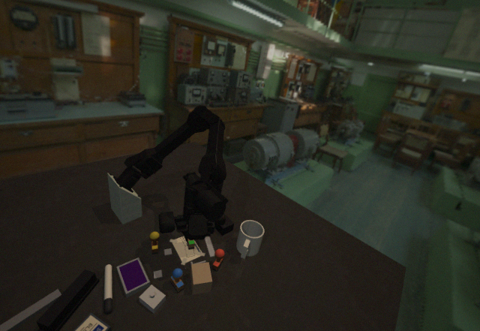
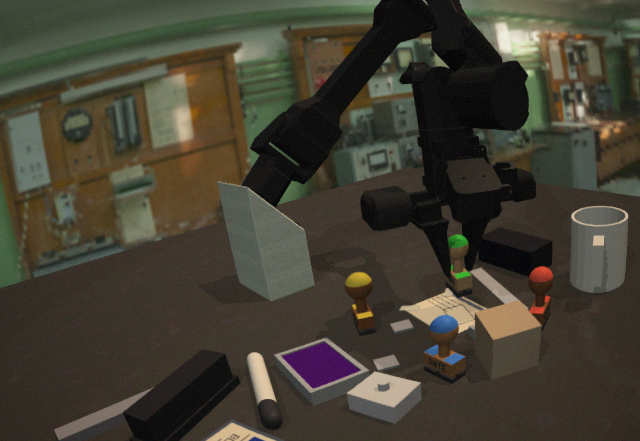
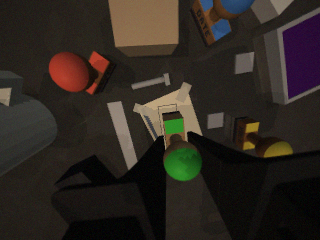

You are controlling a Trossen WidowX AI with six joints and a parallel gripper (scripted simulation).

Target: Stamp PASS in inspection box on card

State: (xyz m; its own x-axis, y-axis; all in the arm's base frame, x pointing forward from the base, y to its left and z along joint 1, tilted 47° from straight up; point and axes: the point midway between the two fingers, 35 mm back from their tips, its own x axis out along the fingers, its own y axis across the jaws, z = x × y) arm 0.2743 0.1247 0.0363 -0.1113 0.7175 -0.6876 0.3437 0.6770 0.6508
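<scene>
My gripper tip is now 2 cm past the cream card and 6 cm above it. Round my gripper tip: bolt (5 cm ahead, 1 cm to the right, 5 cm below); then red stamp (9 cm ahead, 4 cm to the left, 4 cm below); then green-knobbed stamp (right at my gripper tip).
</scene>
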